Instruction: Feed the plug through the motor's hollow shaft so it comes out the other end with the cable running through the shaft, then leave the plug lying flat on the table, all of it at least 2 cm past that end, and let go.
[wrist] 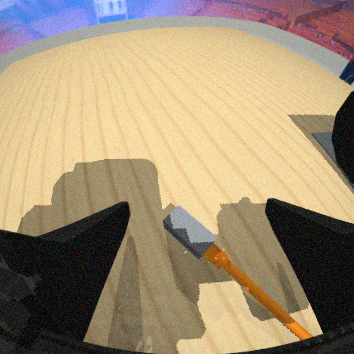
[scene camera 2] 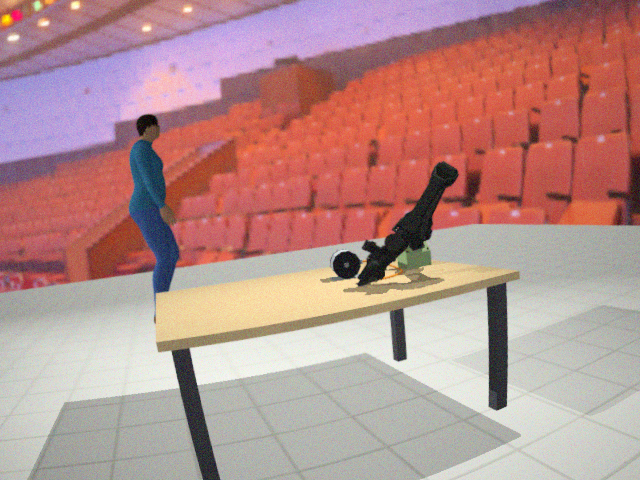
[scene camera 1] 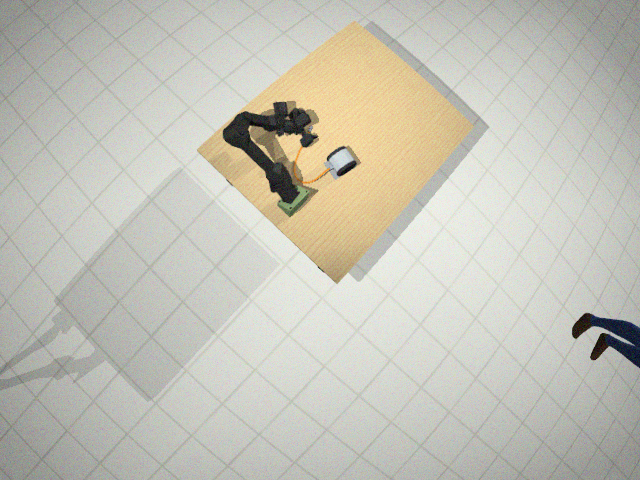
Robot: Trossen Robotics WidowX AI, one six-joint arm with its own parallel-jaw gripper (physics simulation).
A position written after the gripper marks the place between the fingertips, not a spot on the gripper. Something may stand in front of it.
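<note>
Gripper (scene camera 2: 357, 282), likewise visible as the gripper (wrist: 197, 207): open, holding nothing. A grey plug (wrist: 192, 234) is also visible.
</note>
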